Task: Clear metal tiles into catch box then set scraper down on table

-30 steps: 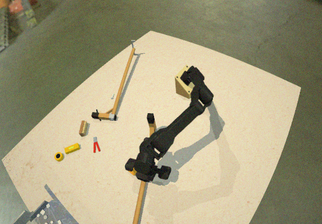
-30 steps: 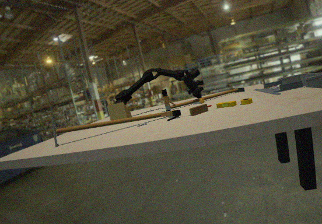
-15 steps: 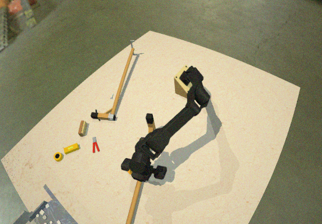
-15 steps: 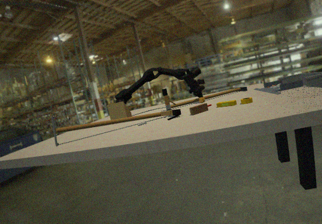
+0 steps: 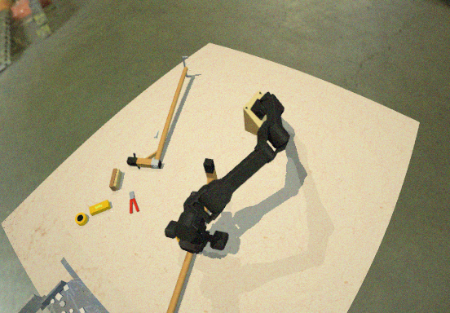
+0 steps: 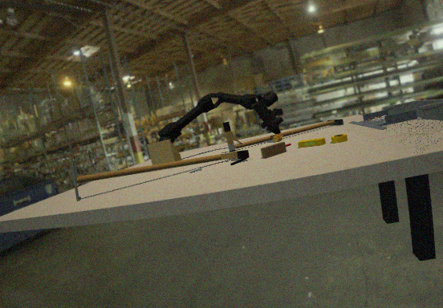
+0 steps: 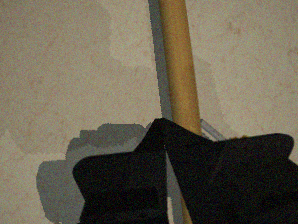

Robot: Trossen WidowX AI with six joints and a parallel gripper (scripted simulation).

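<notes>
Now: the screwdriver 80 mm to the right of my gripper tip and 20 mm behind it. Round my gripper tip: yellow tape roll 470 mm to the right, 150 mm ahead; yellow level 440 mm to the right, 60 mm ahead; wooden block 450 mm to the right, 70 mm behind, 10 mm above.
</notes>
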